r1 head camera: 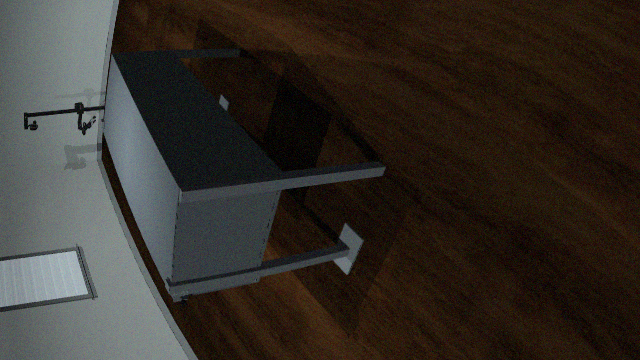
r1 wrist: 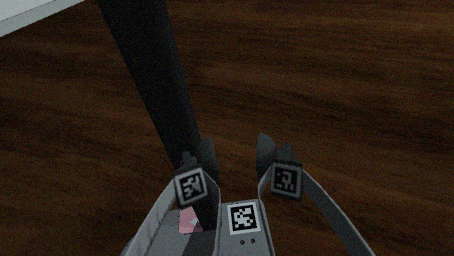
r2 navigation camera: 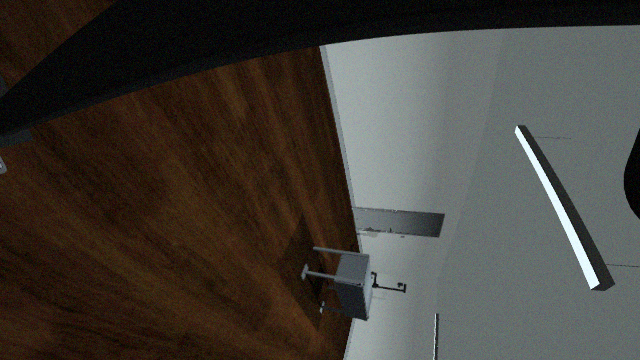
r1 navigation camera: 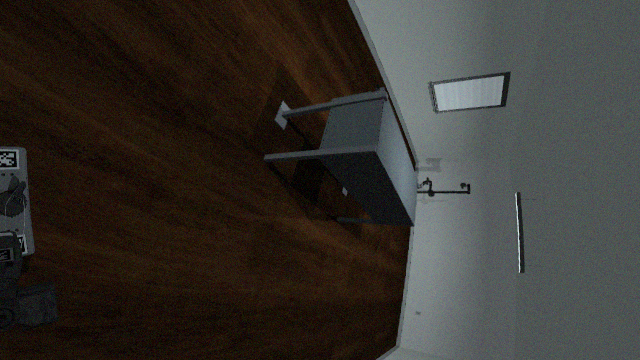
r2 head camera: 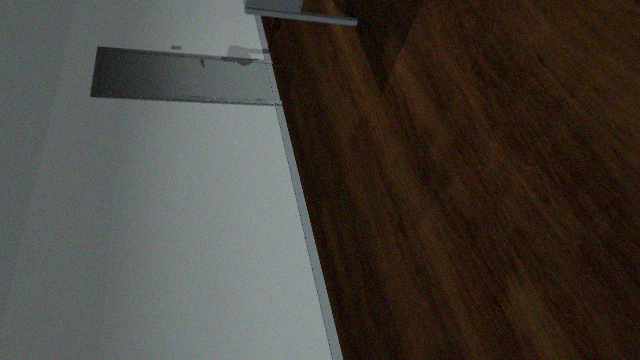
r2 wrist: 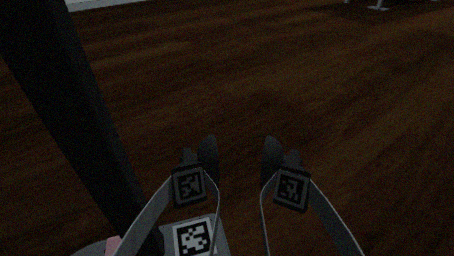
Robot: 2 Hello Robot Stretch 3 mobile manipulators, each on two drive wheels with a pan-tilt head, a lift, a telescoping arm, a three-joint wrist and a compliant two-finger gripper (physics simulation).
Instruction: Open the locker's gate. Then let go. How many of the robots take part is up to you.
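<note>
A grey box-shaped cabinet on legs [r1 head camera: 200,135] [r1 navigation camera: 352,125] [r2 navigation camera: 352,270] stands near a wall; it may be the locker, but I cannot make out a gate or whether it is open. The views are turned sideways. In the r2 head view a corner of the cabinet [r2 head camera: 280,6] shows at the top edge. The r1 gripper [r1 wrist: 236,152] is open, with bare wood floor seen between its fingertips. The r2 gripper [r2 wrist: 240,152] is open too, with floor between its fingertips. Both are far from the cabinet.
A grey door [r2 head camera: 150,75] [r2 navigation camera: 400,221] is in the wall. A black pole with brackets [r1 head camera: 55,113] [r1 navigation camera: 450,192] [r2 navigation camera: 390,287] shows beyond the cabinet. A window [r1 head camera: 45,277] [r1 navigation camera: 470,94] is in a wall. Part of a robot base with markers [r1 navigation camera: 22,200] shows at the left edge.
</note>
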